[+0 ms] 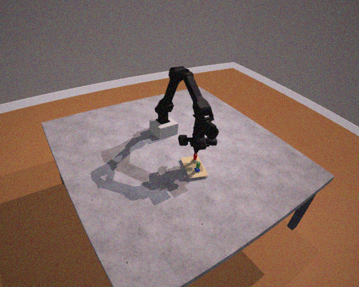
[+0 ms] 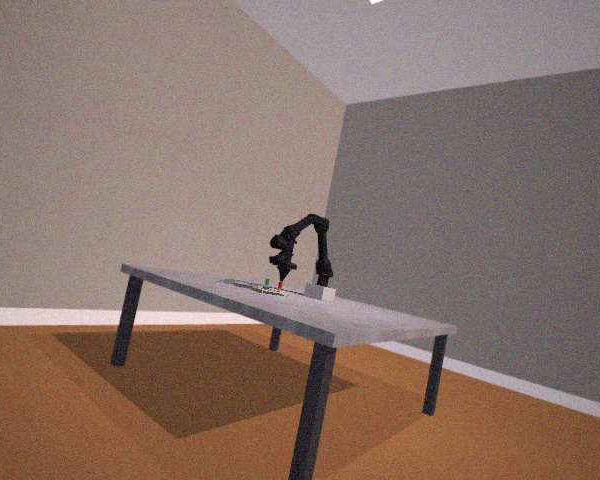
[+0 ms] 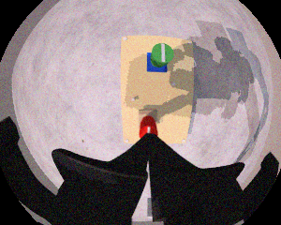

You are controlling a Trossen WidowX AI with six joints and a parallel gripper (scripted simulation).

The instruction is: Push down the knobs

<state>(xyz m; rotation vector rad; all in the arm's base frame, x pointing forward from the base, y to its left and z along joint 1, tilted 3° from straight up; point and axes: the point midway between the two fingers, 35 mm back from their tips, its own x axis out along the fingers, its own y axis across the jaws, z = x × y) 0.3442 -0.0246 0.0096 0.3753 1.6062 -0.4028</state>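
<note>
Now: the red knob 20 mm below my gripper tip. Also, from my gripper tip: green knob 70 mm ahead, 30 mm to the right, 10 mm below.
</note>
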